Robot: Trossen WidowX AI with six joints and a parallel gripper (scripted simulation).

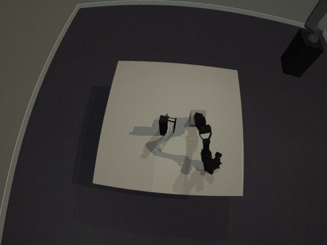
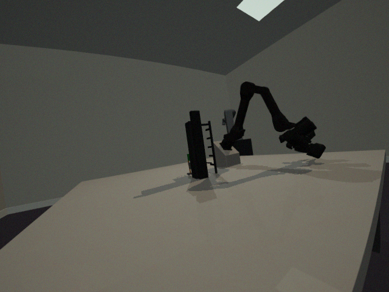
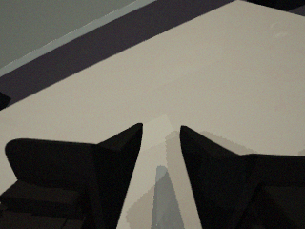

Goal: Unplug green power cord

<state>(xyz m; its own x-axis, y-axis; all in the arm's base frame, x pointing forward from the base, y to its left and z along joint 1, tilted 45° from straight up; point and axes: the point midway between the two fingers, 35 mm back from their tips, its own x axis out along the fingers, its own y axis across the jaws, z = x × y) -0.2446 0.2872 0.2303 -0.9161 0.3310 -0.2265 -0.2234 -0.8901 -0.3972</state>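
Right now my gripper tip is 53 cm short of the green plug, 30 cm to the left of it and 8 cm below it.
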